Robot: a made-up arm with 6 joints.
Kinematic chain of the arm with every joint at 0, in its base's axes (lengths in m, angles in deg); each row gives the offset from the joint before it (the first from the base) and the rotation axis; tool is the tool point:
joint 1: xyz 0 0 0.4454 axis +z
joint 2: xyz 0 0 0 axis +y
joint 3: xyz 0 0 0.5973 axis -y
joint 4: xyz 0 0 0 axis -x
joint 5: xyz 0.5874 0 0 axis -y
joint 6: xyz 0 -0.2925 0 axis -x
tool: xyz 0 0 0
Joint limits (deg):
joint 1: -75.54..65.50
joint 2: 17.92..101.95
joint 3: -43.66..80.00
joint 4: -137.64..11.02
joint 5: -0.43..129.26
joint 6: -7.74..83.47
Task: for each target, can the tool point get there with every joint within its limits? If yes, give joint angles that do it. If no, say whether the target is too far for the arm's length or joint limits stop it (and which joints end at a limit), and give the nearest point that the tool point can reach.
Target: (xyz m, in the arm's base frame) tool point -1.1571 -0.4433 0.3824
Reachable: no: joint limits stop it (at a limit: joint 1, joint 3) | nearest point -0.1834 -0.4281 0.2799 | short by 0.979 m
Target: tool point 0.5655 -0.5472 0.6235
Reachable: yes | joints -35.71 24.33 14.44 -67.01 79.17 28.65
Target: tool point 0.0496 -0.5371 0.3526
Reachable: yes | joints -54.89 34.55 -31.79 -23.44 117.16 24.36
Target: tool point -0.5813 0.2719 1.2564
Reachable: no: joint limits stop it (at a limit: joint 1, joint 2, joint 3, joint 4) | nearest point 0.0658 0.6656 1.4405 | short by 0.780 m
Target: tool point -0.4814 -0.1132 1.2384
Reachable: no: joint limits stop it (at a limit: joint 1, joint 2, joint 3, joint 4) | nearest point -0.1758 -0.4681 1.5589 | short by 0.568 m
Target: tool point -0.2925 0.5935 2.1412
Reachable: no: too far | nearest point 0.0658 0.6656 1.4405 | short by 0.790 m
